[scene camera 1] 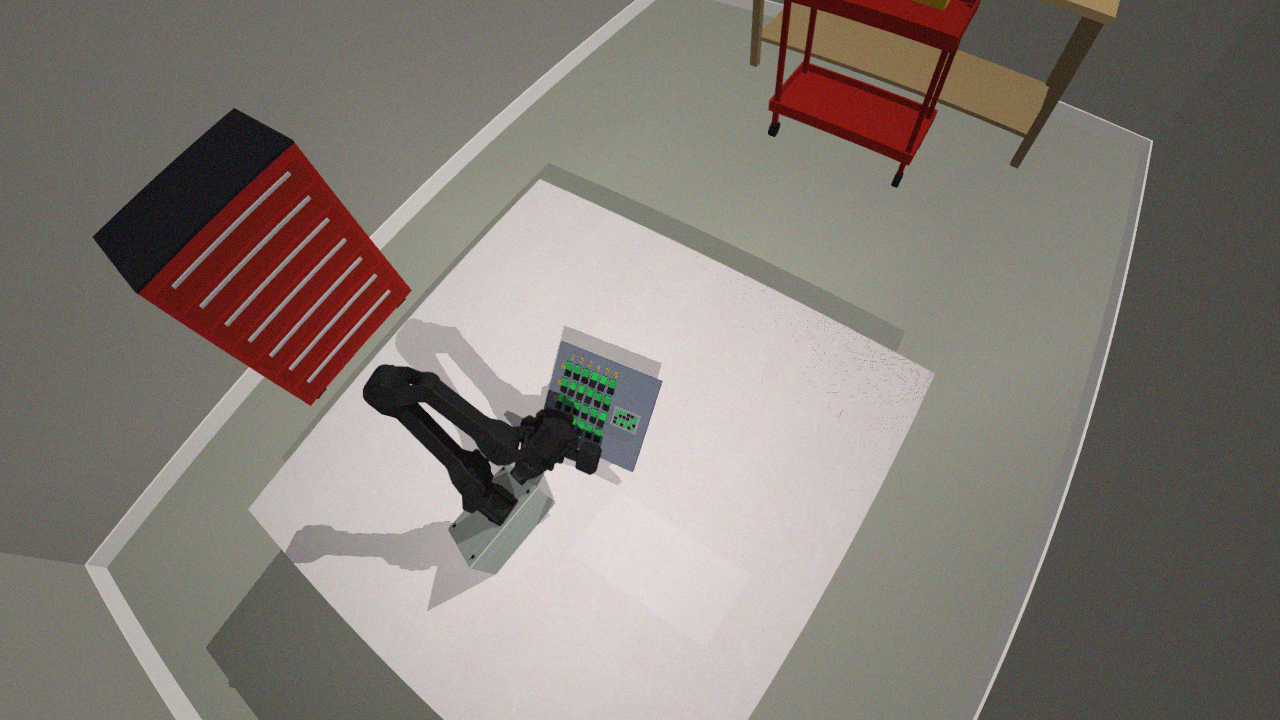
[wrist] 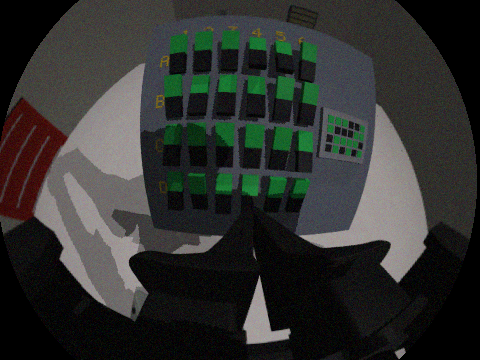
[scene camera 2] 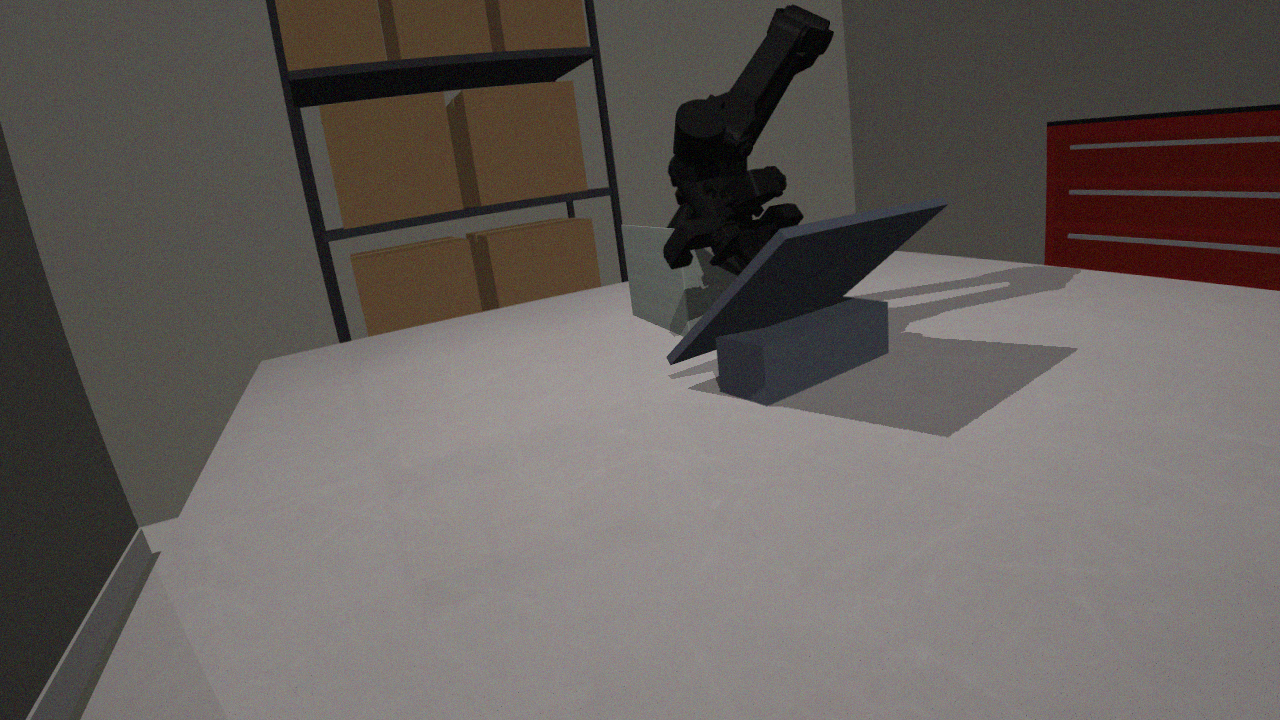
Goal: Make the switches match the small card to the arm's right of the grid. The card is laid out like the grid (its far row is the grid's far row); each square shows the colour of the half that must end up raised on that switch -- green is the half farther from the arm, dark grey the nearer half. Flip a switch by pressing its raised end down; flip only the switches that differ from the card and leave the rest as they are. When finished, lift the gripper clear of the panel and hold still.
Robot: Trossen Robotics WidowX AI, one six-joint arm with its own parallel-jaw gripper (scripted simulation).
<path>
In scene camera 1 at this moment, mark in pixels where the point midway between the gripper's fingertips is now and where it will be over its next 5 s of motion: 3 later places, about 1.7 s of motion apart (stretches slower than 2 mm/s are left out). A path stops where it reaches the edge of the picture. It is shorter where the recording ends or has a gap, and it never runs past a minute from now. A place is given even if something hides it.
The gripper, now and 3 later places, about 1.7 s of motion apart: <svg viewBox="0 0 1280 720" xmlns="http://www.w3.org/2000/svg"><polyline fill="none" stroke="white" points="576,432 578,431 585,430 589,428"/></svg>
</path>
